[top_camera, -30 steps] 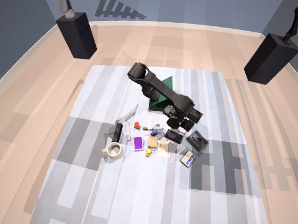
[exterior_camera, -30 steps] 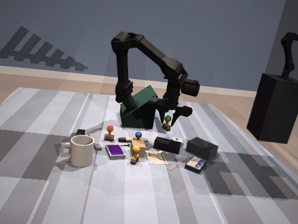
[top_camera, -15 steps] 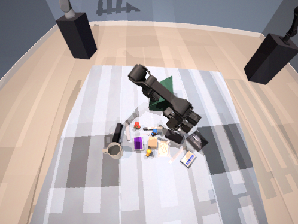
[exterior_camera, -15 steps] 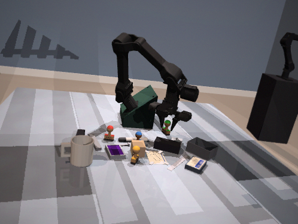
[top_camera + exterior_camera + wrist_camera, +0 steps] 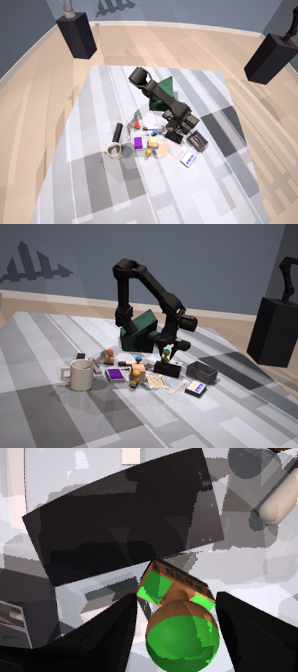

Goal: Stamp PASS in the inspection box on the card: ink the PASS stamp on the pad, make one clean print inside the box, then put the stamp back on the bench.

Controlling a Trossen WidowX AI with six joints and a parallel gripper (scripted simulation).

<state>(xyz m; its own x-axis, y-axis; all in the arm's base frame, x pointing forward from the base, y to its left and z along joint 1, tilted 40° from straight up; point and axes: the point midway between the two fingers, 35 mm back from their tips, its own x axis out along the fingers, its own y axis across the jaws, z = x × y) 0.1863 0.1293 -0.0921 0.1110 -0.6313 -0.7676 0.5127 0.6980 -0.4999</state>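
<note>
My gripper tip is now 50 mm short of the black block, 30 mm above it and 10 mm to the right of it. Round my gripper tip: blue-knobbed stamp (120 mm to the right, 50 mm ahead, 30 mm below); then white card (140 mm ahead, 50 mm below, 40 mm to the right); then green-knobbed stamp (right at my gripper tip).
</note>
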